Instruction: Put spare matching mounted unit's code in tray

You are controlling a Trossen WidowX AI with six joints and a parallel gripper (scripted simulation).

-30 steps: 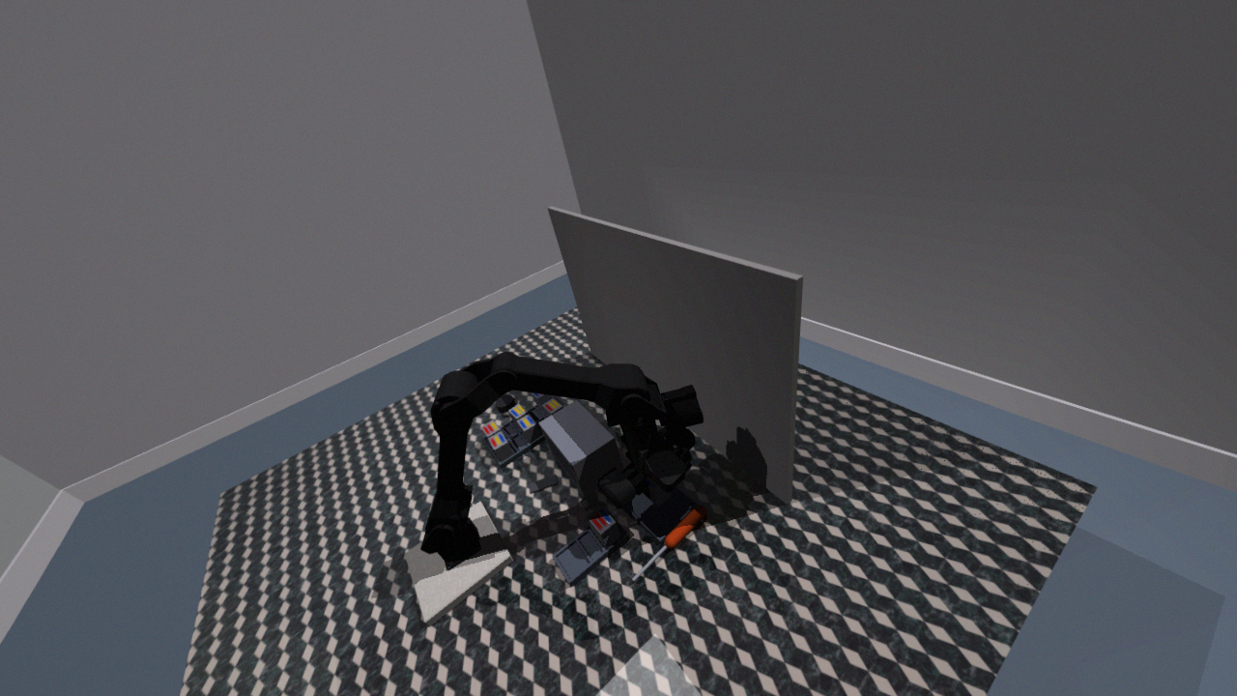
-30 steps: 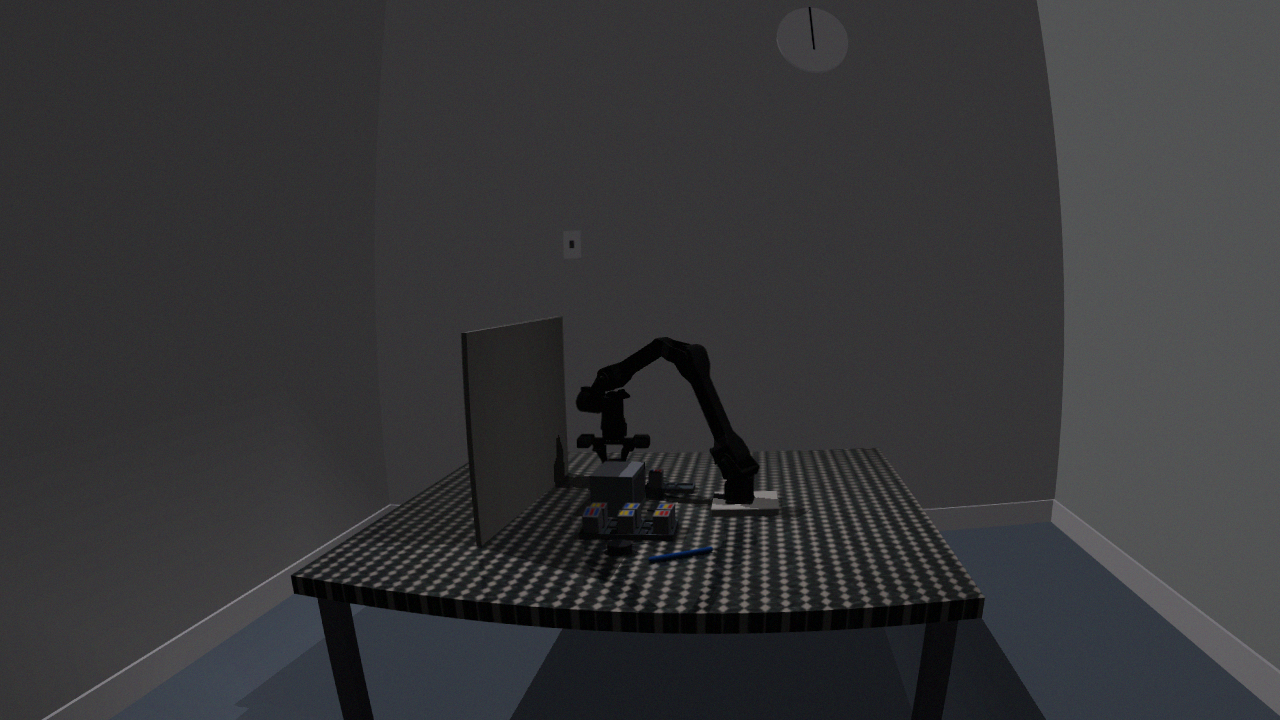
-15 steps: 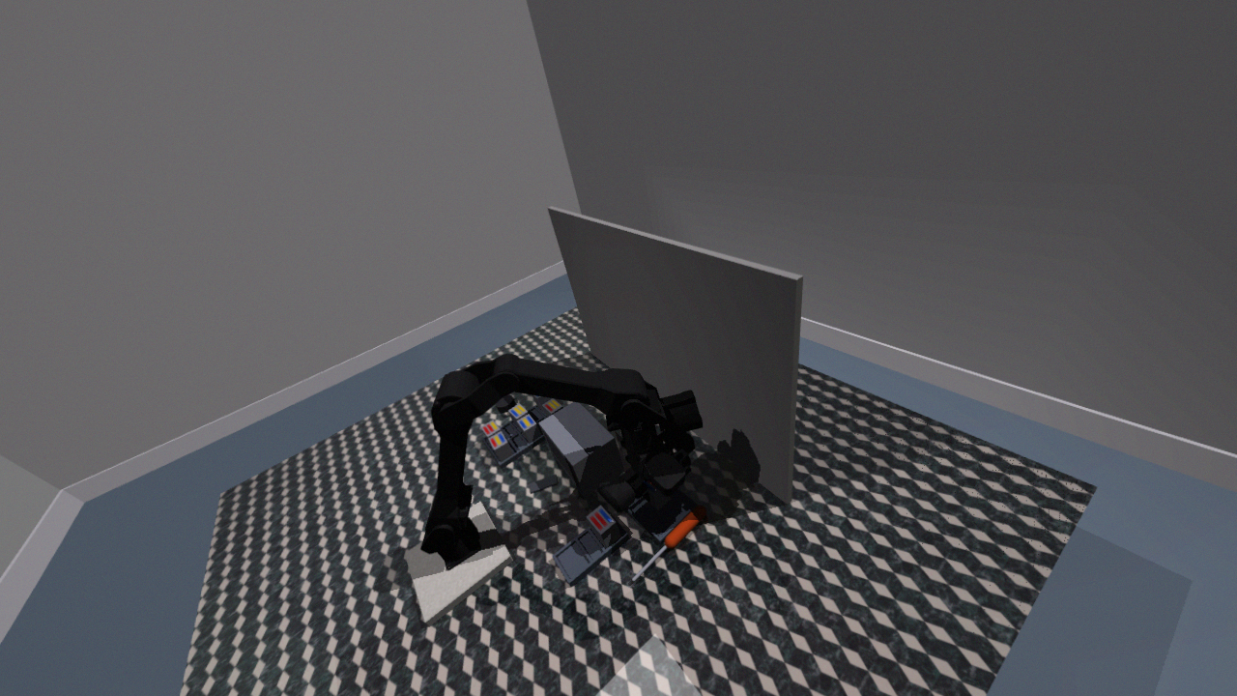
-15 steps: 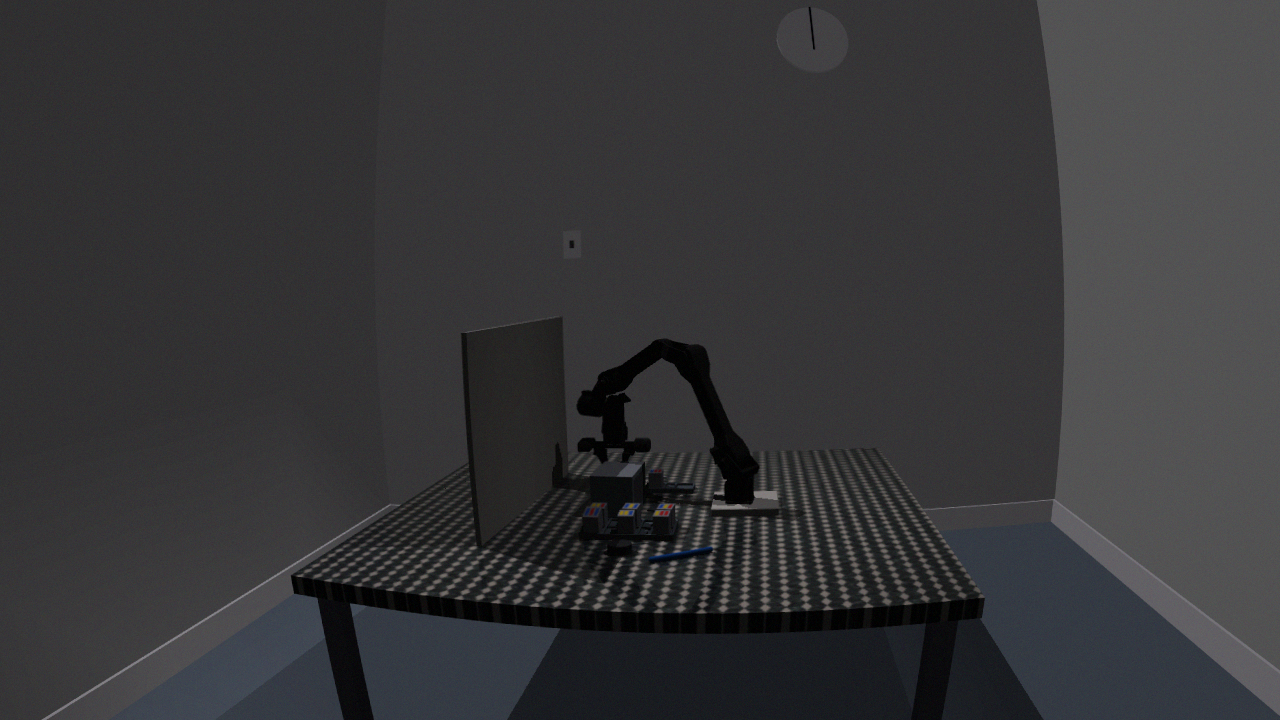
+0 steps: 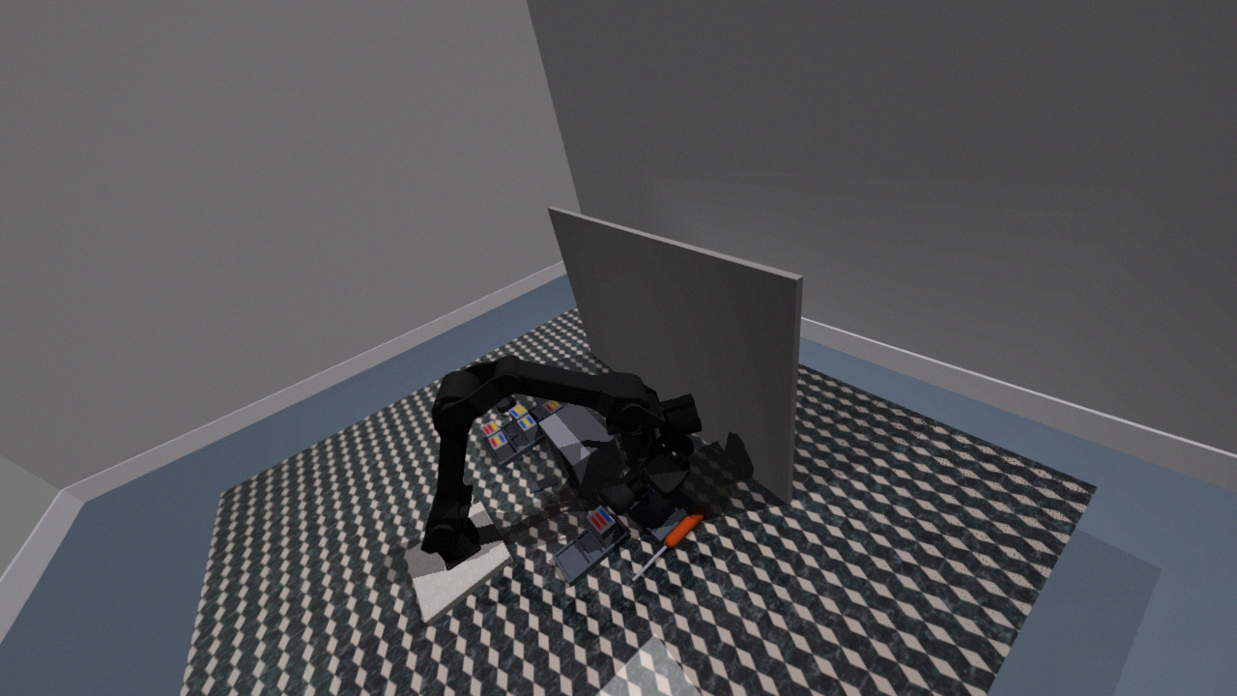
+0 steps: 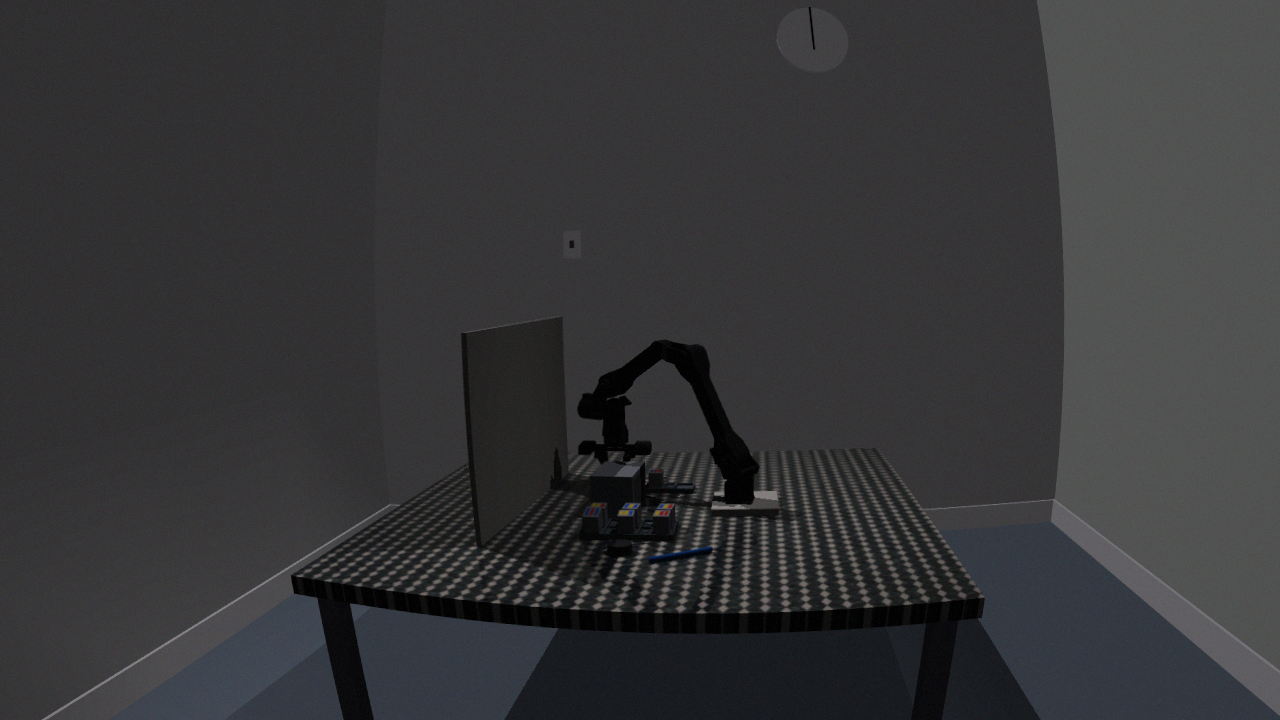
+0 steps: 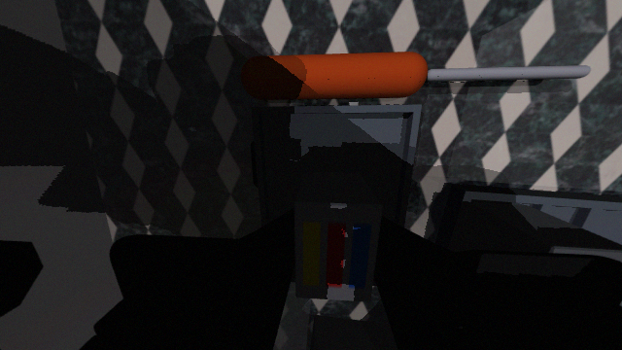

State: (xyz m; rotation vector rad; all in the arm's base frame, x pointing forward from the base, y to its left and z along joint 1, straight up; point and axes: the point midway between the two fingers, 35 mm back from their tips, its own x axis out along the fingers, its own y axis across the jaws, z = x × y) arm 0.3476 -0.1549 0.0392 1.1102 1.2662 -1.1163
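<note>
My gripper tip is now 20 mm below the grey spare block. Round my gripper tip: grey tray: 20 mm below; grey mounted unit: 200 mm to the left, 60 mm behind, 30 mm above; tall grey panel: 200 mm to the left, 200 mm above, 170 mm ahead.
</note>
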